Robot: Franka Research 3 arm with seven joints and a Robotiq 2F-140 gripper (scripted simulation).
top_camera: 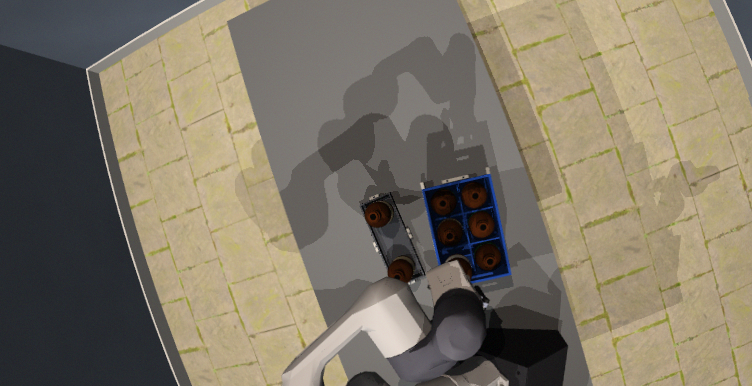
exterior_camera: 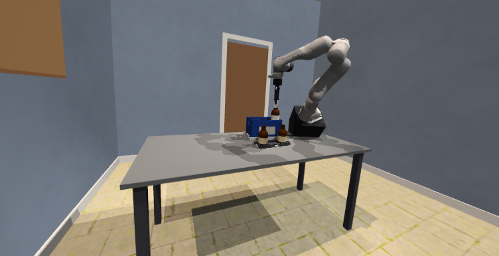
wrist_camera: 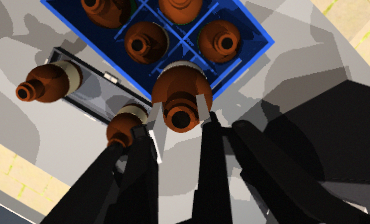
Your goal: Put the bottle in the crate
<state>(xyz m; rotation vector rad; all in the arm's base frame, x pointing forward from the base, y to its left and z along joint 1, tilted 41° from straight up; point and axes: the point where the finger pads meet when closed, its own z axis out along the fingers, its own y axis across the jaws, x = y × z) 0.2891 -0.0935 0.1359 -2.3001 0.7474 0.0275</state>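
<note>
My gripper is now 90 mm above the brown bottle. Also, from my hand: dark tray: 300 mm below, 180 mm to the left, 90 mm ahead; then blue crate: 230 mm below, 90 mm ahead, 40 mm to the right.
</note>
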